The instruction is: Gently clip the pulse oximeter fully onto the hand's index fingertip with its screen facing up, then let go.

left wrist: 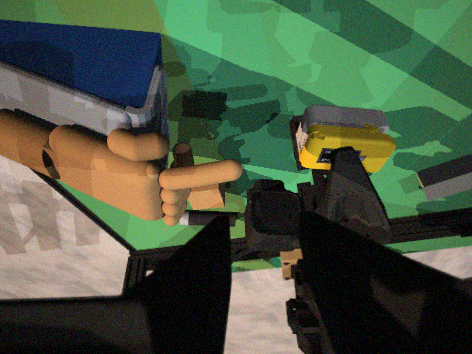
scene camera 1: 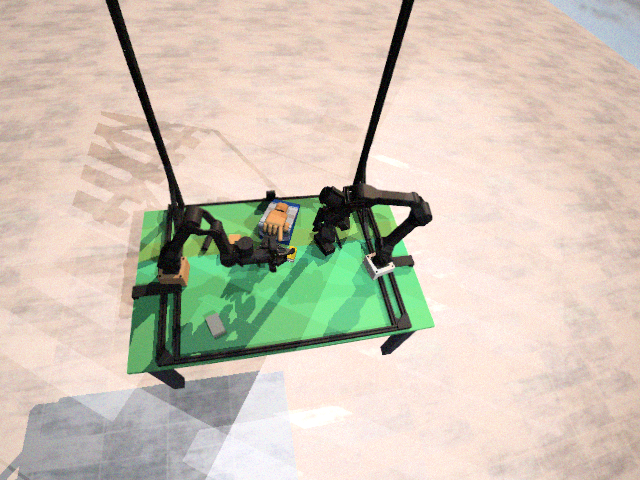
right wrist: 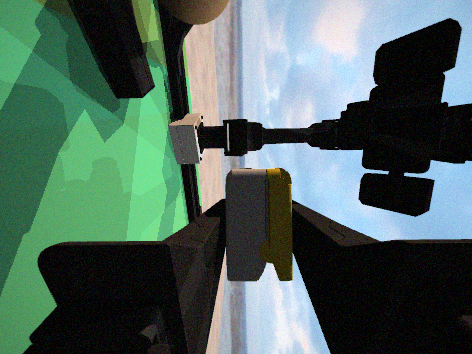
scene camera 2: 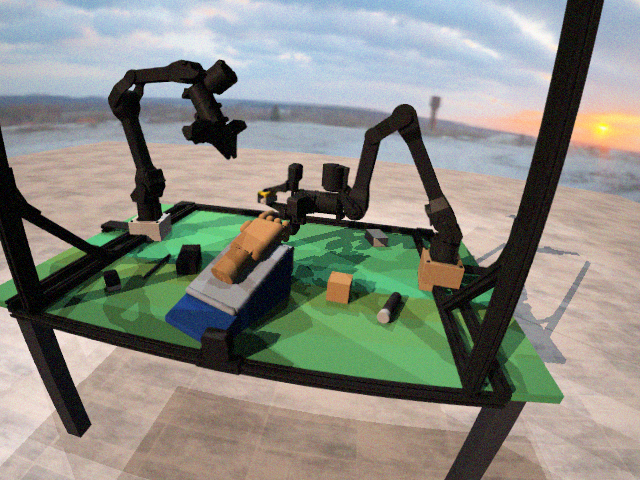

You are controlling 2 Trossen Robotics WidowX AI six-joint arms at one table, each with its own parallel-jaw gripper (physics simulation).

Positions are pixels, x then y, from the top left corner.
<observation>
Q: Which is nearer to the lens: the pulse oximeter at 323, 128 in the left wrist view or the tan cube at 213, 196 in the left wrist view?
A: The pulse oximeter.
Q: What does the tan cube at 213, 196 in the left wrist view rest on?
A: The table.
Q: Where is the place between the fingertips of my left gripper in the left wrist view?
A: At 264, 227
</observation>
